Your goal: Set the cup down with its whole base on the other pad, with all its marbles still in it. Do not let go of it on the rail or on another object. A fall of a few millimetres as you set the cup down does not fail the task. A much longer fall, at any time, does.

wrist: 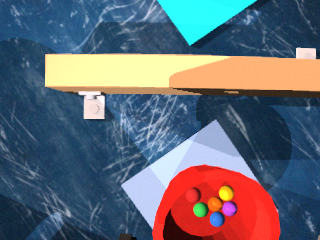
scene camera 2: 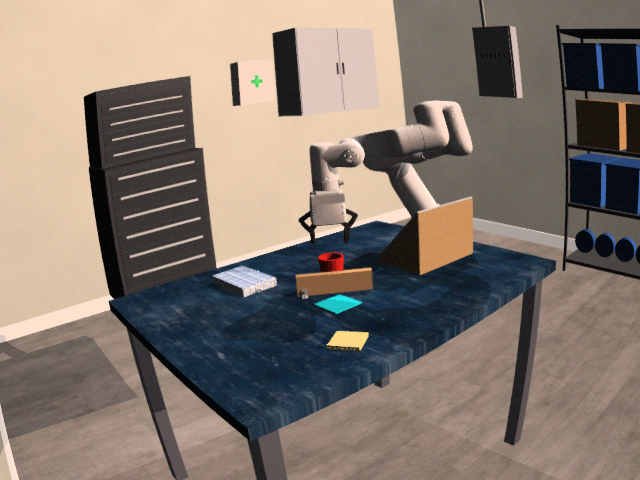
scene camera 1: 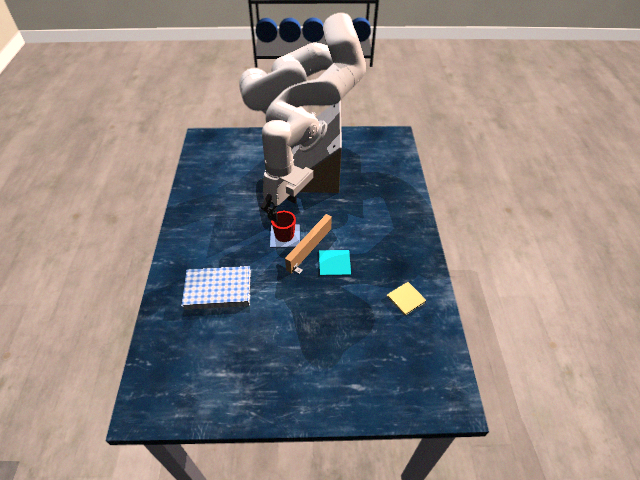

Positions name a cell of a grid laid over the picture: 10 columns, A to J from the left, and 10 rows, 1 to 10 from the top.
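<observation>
I can see a blue-checked box in scene camera 1 (D6). The box is visible to me in scene camera 2 (D6) too, but in the wrist view it is out of frame.
</observation>
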